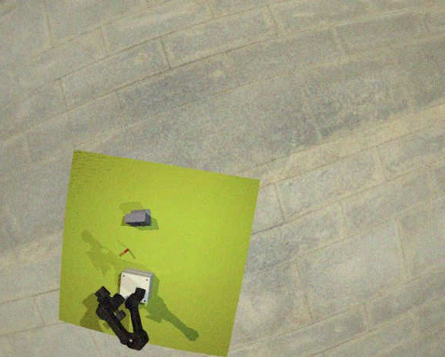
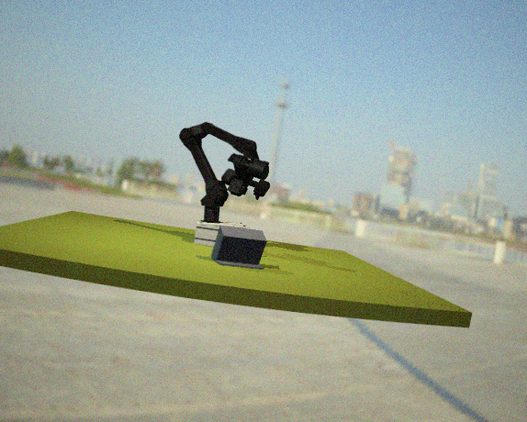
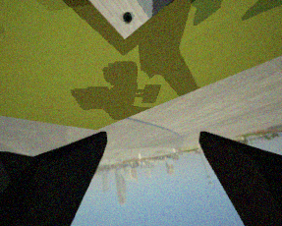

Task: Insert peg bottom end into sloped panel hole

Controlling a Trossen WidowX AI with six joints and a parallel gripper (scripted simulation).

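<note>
Now: the red square peg 330 mm ahead of my gripper tip, 140 mm below it and 50 mm to the left of it. The rest, counted from my gripper tip: sloped panel: 560 mm ahead, 150 mm below, 20 mm to the left.
</note>
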